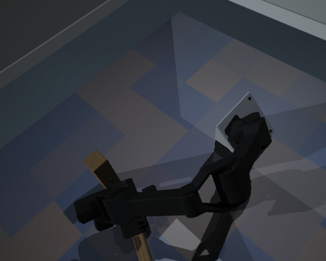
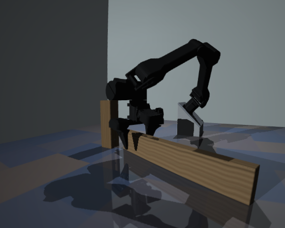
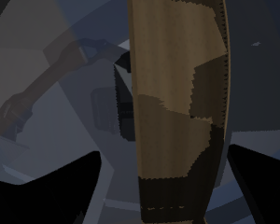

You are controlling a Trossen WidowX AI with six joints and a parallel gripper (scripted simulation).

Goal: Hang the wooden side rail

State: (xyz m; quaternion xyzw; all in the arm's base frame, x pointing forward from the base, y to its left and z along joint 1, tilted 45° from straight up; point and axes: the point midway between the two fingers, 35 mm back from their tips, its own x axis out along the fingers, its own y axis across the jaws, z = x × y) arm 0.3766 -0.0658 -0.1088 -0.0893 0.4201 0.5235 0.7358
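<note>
My gripper tip is 130 mm to the left of the wooden headboard post, 60 mm below it and 40 mm past it.
</note>
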